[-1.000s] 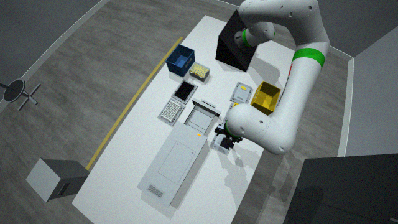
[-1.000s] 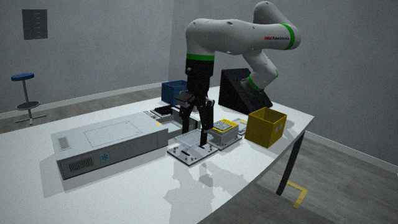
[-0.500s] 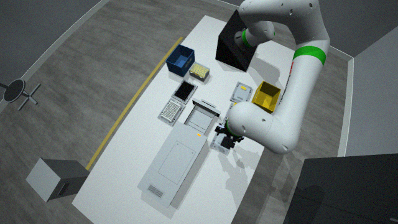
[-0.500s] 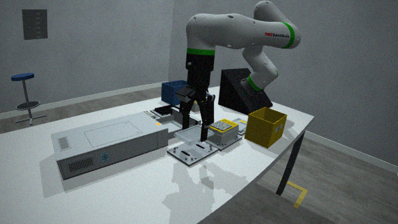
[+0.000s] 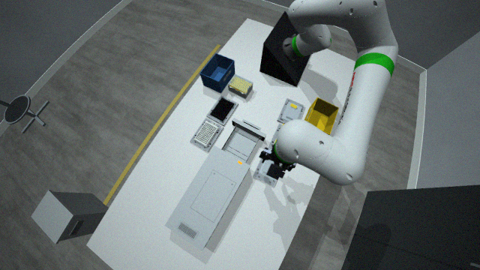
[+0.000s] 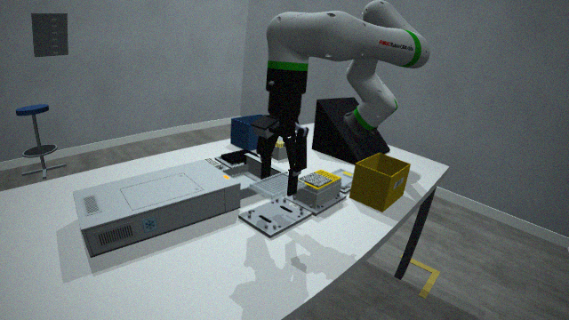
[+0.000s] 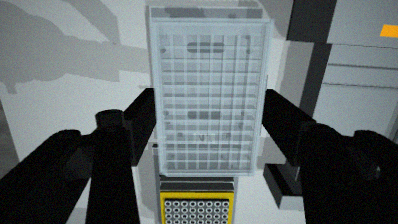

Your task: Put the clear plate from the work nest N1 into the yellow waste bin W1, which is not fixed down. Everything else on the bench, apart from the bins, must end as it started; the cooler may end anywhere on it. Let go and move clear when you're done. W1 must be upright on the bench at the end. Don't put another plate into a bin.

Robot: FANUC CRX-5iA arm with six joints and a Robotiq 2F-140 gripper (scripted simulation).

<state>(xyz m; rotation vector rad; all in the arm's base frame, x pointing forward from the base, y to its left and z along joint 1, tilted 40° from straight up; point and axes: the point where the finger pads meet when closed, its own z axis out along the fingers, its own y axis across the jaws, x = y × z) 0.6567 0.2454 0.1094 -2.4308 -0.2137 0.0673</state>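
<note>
The yellow waste bin lies 36 cm behind my hand, 9 cm to the left of it and 8 cm below it. Round my hand: grey fixture plate: 11 cm below; yellow-topped tip box: 17 cm behind, 6 cm below, 2 cm to the right; clear plate: 2 cm below.
</note>
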